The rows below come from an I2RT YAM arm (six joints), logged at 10 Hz.
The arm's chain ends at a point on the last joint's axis. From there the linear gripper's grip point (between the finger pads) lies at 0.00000 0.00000 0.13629 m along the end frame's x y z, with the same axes.
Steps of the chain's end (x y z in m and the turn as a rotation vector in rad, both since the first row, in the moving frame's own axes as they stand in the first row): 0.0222, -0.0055, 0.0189, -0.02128, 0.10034, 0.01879; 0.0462, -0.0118, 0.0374, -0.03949, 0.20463, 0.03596; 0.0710, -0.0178, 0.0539, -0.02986, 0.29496, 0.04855; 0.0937, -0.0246, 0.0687, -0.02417, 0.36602, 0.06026; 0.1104, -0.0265, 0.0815, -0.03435, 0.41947, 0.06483; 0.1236, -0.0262, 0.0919, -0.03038, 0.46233, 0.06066; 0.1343, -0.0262, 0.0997, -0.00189, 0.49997, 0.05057
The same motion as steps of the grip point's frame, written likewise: 0.0358, -0.0025, 0.0182, -0.02128, 0.10034, 0.01879; 0.0738, -0.0060, 0.0345, -0.03949, 0.20463, 0.03596; 0.1105, -0.0128, 0.0480, -0.02986, 0.29496, 0.04855; 0.1423, -0.0199, 0.0596, -0.02417, 0.36602, 0.06026; 0.1657, -0.0201, 0.0696, -0.03435, 0.41947, 0.06483; 0.1842, -0.0203, 0.0775, -0.03038, 0.46233, 0.06066; 0.1996, -0.0243, 0.0830, -0.00189, 0.49997, 0.05057
